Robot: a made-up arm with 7 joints.
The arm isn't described. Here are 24 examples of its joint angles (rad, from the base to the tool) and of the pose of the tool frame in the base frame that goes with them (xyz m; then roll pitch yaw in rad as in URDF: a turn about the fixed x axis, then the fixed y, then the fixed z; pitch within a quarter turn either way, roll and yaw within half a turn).
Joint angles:
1: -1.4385 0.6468 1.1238 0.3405 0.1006 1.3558 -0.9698
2: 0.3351 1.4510 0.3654 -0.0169 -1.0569 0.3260 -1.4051
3: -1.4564 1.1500 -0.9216 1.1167 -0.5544 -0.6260 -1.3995
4: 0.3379 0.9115 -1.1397 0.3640 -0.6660 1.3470 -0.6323
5: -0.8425 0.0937 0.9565 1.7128 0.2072 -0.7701 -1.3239
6: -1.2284 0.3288 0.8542 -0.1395 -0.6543 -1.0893 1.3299
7: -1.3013 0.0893 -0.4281 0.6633 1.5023 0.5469 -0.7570
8: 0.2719 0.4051 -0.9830 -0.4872 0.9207 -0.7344 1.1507
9: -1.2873 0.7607 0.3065 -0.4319 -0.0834 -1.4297 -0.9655
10: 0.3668 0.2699 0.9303 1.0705 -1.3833 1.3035 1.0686
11: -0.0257 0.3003 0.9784 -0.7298 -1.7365 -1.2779 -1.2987
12: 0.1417 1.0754 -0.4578 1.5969 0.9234 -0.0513 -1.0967
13: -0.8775 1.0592 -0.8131 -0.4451 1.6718 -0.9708 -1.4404
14: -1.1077 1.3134 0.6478 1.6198 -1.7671 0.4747 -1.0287
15: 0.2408 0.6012 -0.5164 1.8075 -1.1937 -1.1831 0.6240
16: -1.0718 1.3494 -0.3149 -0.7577 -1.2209 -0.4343 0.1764
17: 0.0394 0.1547 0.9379 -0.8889 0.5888 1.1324 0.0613
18: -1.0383 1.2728 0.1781 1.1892 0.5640 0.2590 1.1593
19: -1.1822 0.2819 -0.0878 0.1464 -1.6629 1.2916 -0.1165
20: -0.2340 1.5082 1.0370 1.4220 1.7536 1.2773 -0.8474
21: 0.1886 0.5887 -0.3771 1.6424 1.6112 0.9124 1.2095
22: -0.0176 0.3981 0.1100 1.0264 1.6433 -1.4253 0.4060
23: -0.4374 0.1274 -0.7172 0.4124 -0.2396 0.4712 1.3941
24: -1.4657 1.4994 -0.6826 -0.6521 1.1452 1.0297 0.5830
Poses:
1: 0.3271 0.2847 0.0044 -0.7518 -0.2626 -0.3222
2: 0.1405 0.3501 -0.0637 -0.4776 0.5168 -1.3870
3: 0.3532 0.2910 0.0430 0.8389 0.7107 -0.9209
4: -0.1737 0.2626 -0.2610 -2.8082 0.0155 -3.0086
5: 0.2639 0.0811 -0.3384 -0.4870 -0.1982 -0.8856
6: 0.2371 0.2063 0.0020 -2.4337 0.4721 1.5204
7: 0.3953 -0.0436 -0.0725 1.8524 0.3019 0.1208
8: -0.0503 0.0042 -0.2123 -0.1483 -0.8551 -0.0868
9: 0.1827 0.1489 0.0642 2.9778 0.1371 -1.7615
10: -0.1559 0.1909 -0.3380 2.2743 0.5489 -2.2833
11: -0.0023 0.2539 -0.1334 2.7692 -0.8618 -2.4319
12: -0.0875 0.4406 -0.1857 -2.6089 0.0090 2.8769
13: 0.2225 0.1258 -0.1356 -2.2205 0.4173 0.4779
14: 0.2258 0.4263 -0.0282 -1.8071 -0.9240 0.8376
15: -0.1381 0.3270 -0.2662 1.0646 -0.2572 1.3111
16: 0.1780 0.1431 0.0816 0.6660 -0.8427 -1.3657
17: 0.0132 0.2324 -0.1674 0.6637 -0.0207 1.5323
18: 0.2334 0.4287 0.0002 0.6867 -1.0527 1.9064
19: 0.3254 -0.0065 -0.0627 -0.7976 -0.0018 -1.6375
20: 0.0021 0.4524 0.0410 1.7147 0.1151 2.7997
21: -0.1307 0.3293 -0.2869 -3.0747 0.7338 0.1453
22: -0.0057 0.1674 -0.3683 0.5295 0.3995 -1.1623
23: 0.1776 -0.0169 -0.3427 0.8153 0.1497 0.7137
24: 0.1886 0.1703 0.1454 -2.0575 -0.9620 -2.3158
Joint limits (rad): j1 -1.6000..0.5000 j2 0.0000..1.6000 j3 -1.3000..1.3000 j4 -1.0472..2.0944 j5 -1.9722..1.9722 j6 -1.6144..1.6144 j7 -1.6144..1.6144
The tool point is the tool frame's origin. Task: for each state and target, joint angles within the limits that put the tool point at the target. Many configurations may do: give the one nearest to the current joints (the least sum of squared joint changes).
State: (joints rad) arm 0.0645 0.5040 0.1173 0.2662 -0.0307 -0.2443 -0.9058
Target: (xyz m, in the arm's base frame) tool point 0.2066 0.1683 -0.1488
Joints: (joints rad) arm -0.3317 0.5482 0.0912 -0.2432 -0.0255 -0.3994 -0.9058
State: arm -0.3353 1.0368 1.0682 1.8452 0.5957 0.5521 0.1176
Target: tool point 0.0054 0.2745 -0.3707
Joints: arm -0.2803 0.5540 1.0872 1.6711 0.5904 0.3658 0.1176
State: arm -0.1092 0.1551 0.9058 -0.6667 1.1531 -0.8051 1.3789
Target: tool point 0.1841 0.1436 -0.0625
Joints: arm -0.6650 0.2970 0.7694 -0.7276 1.1575 -0.7727 1.3789
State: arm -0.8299 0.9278 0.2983 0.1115 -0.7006 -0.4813 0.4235
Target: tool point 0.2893 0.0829 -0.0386
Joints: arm -0.9280 0.4338 -0.1405 -0.1979 -0.6180 -0.4846 0.4235
